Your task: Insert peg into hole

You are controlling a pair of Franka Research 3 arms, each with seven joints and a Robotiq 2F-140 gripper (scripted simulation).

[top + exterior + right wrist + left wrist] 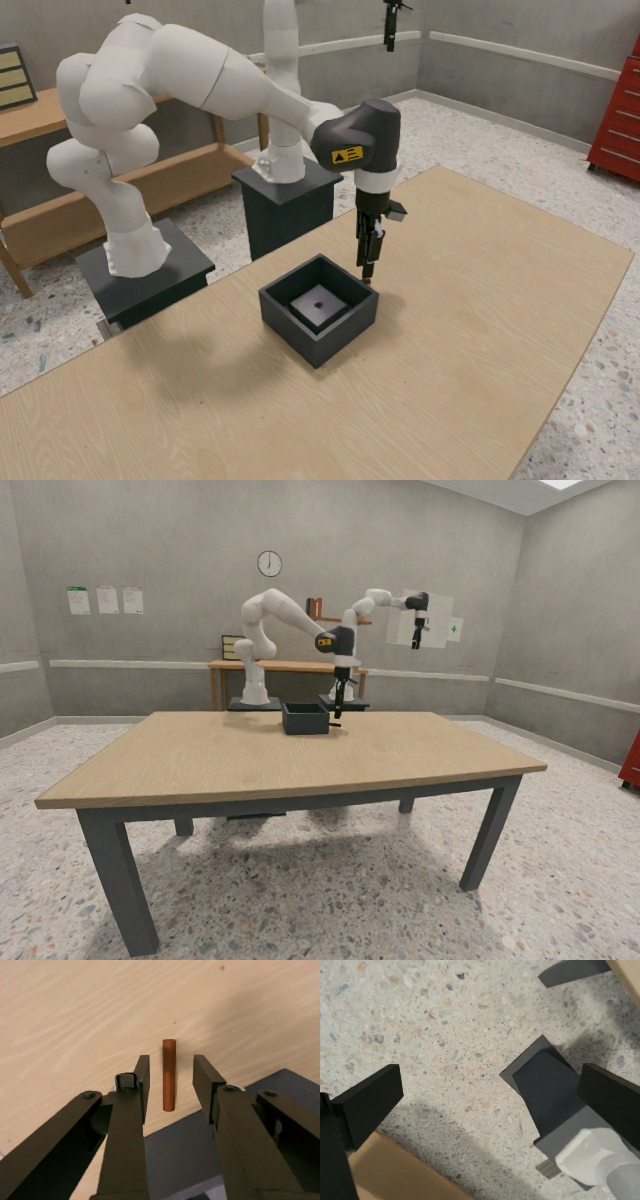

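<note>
Now: the brown peg 7 cm below my right hand, 2 cm to the right of it and 1 cm behind it. From my right hand the other things lie so: dark grey box: 17 cm to the right, 5 cm below, 2 cm behind; grey plate: 17 cm to the right, 3 cm below, 2 cm behind.
</note>
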